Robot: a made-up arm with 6 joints.
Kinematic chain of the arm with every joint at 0, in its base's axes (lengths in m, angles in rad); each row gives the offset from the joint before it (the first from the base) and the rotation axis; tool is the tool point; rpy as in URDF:
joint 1: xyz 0.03 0 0.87 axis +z
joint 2: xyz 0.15 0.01 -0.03 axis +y
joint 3: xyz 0 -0.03 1.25 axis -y
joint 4: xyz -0.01 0 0.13 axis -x
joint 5: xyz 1.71 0 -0.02 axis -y
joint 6: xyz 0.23 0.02 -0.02 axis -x
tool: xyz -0.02 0 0 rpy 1.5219 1.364 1.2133
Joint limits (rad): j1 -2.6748..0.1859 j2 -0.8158..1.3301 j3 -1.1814..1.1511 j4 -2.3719..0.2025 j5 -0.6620..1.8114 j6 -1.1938..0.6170
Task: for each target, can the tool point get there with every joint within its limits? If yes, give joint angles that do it. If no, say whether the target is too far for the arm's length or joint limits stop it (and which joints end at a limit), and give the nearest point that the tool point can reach.
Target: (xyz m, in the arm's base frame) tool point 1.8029 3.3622 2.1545
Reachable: no: too far | nearest point 0.8275 1.5125 3.1327 | short by 2.309 m
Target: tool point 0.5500 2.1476 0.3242
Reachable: no: joint limits stop it (at a limit: joint 1, joint 3, joint 5) | nearest point 0.8998 0.3122 0.3211 | short by 1.868 m
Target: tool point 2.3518 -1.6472 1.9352
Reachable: yes | joints -0.5493 0.8201 0.8745 -1.5965 1.2419 0.2101
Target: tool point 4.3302 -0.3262 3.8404
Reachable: no: too far | nearest point 2.7092 -0.2032 2.6686 | short by 2.004 m
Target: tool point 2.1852 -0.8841 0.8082
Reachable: yes | joints -0.4187 0.5418 -0.1102 -0.6899 -0.3716 -0.3881
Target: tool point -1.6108 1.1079 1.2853
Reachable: no: joint limits stop it (at a limit: joint 1) | nearest point -0.9287 -0.2457 1.2853 | short by 1.516 m
